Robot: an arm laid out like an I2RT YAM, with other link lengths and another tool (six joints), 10 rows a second.
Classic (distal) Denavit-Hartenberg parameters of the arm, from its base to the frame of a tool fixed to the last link. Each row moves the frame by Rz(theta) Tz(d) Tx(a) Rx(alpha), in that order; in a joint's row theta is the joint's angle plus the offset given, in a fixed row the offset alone. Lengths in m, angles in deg.
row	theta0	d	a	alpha
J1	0	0.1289	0.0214	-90
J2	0	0	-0.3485	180
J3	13.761	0	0.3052	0
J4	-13.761	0.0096	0.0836	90
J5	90	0.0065	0	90
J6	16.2	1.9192	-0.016	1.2
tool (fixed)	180	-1.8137	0	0
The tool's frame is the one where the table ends.
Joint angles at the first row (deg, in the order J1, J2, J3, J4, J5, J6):
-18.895 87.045 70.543 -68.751 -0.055 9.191
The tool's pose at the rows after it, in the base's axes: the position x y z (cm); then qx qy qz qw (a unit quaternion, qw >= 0):
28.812, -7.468, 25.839, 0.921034, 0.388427, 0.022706, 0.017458
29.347, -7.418, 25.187, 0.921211, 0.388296, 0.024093, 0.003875
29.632, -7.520, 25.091, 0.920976, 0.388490, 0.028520, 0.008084
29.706, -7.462, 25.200, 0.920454, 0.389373, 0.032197, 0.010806
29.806, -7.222, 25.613, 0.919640, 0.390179, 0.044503, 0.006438
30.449, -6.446, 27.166, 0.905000, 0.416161, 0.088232, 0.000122
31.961, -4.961, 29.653, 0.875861, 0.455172, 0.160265, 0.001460
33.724, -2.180, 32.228, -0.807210, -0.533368, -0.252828, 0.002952
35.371, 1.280, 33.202, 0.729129, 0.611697, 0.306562, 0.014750
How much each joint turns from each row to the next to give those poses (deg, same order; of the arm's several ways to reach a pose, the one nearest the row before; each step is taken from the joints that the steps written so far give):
0.022 2.667 0.001 0.109 -0.699 0.000
-0.023 1.443 -0.001 0.525 -1.268 -0.001
0.002 0.131 0.021 0.809 0.022 -0.020
0.131 -0.219 0.024 0.283 -0.044 0.022
0.042 -0.415 0.262 0.044 -1.311 -0.045
0.657 -0.984 1.661 0.502 -3.956 -2.491
1.879 -1.180 2.863 2.121 -5.596 -2.711
3.694 -0.721 2.710 3.869 -8.218 -6.076
5.901 -0.023 1.004 5.290 -2.929 -5.268

